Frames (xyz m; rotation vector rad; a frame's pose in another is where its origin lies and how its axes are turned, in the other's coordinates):
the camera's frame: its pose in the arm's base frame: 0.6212 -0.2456 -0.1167 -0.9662 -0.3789 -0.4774
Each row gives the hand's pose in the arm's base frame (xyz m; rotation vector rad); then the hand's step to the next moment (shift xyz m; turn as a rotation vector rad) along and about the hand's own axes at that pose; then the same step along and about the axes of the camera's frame.
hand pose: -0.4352 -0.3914 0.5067 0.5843 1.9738 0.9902
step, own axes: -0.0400 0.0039 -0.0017 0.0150 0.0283 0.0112
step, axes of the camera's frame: 0.0343 -0.0169 -0.0126 0.0012 0.0081 0.0329
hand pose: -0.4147 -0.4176 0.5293 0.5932 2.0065 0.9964
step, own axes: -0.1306 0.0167 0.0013 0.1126 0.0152 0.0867
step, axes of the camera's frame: 0.1174 -0.0462 -0.0377 -0.0560 0.1123 0.0684
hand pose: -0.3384 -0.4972 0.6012 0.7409 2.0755 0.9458
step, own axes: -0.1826 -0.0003 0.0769 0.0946 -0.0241 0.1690
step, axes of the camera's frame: 0.1768 0.0178 -0.0876 -0.0305 0.1910 0.0260
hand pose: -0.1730 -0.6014 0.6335 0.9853 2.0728 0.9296
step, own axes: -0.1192 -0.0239 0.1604 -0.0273 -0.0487 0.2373
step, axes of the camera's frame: 0.1221 0.1199 -0.1060 0.0643 0.2230 -0.0745
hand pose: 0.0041 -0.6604 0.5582 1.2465 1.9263 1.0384
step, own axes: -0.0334 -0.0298 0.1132 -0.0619 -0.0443 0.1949
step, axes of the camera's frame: 0.0368 0.1019 -0.0556 0.0711 0.1724 -0.0948
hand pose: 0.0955 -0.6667 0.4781 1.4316 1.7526 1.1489
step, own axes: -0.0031 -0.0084 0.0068 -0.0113 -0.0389 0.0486
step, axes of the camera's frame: -0.0028 0.0081 -0.0073 -0.0067 0.0537 -0.0327
